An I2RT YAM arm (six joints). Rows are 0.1 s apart.
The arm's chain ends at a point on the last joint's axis. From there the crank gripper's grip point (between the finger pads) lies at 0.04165 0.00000 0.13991 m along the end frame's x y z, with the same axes.
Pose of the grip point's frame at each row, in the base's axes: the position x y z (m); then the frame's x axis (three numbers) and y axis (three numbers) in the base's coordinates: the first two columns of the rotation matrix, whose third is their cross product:
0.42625 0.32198 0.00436 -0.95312 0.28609 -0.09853 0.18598 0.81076 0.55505
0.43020 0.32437 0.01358 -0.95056 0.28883 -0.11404 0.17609 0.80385 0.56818
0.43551 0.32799 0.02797 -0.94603 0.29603 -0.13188 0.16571 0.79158 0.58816
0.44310 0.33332 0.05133 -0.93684 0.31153 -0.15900 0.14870 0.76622 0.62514
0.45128 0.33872 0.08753 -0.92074 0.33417 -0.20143 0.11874 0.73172 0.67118
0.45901 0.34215 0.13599 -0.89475 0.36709 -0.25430 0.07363 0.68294 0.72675
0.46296 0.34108 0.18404 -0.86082 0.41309 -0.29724 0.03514 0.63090 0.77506
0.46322 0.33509 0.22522 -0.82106 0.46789 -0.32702 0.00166 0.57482 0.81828
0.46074 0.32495 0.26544 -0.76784 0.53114 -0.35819 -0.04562 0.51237 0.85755
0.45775 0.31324 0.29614 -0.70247 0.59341 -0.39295 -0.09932 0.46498 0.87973
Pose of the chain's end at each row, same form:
0.43255 0.23861 0.12402 -0.95312 0.28609 -0.09853 0.18598 0.81076 0.55505
0.43400 0.23959 0.13235 -0.95056 0.28883 -0.11404 0.17609 0.80385 0.56818
0.43595 0.24087 0.14510 -0.94603 0.29603 -0.13188 0.16571 0.79158 0.58816
0.43783 0.24171 0.16486 -0.93684 0.31153 -0.15900 0.14870 0.76622 0.62514
0.43763 0.24169 0.19573 -0.92074 0.33417 -0.20143 0.11874 0.73172 0.67118
0.43465 0.23850 0.23586 -0.89475 0.36709 -0.25430 0.07363 0.68294 0.72675
0.42778 0.23199 0.27443 -0.86082 0.41309 -0.29724 0.03514 0.63090 0.77506
0.41755 0.22168 0.30498 -0.82106 0.46789 -0.32702 0.00166 0.57482 0.81828
0.40332 0.20842 0.33201 -0.76784 0.53114 -0.35819 -0.04562 0.51237 0.85755
0.38841 0.19660 0.34996 -0.70247 0.59341 -0.39295 -0.09932 0.46498 0.87973

